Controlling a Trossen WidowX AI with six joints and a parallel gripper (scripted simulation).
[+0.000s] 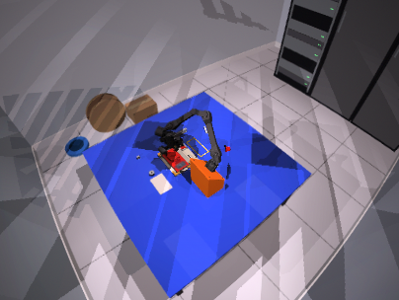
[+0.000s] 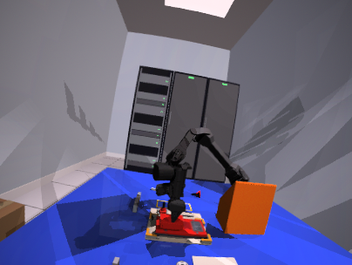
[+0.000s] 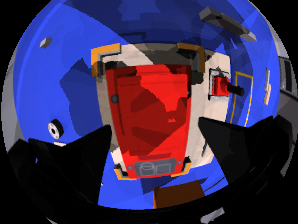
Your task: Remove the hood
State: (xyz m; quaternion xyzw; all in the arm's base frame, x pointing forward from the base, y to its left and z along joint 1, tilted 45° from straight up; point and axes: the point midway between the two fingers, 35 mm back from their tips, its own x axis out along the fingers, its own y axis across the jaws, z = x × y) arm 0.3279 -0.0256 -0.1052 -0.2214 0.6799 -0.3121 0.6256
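Now: the red hood 20 mm below my gripper tip. The rest, counted from my gripper tip: white card 210 mm to the left, 120 mm behind, 60 mm below; then beige stick 400 mm to the right, 50 mm below, 10 mm behind; then grey bar 190 mm to the right, 150 mm ahead, 40 mm below.
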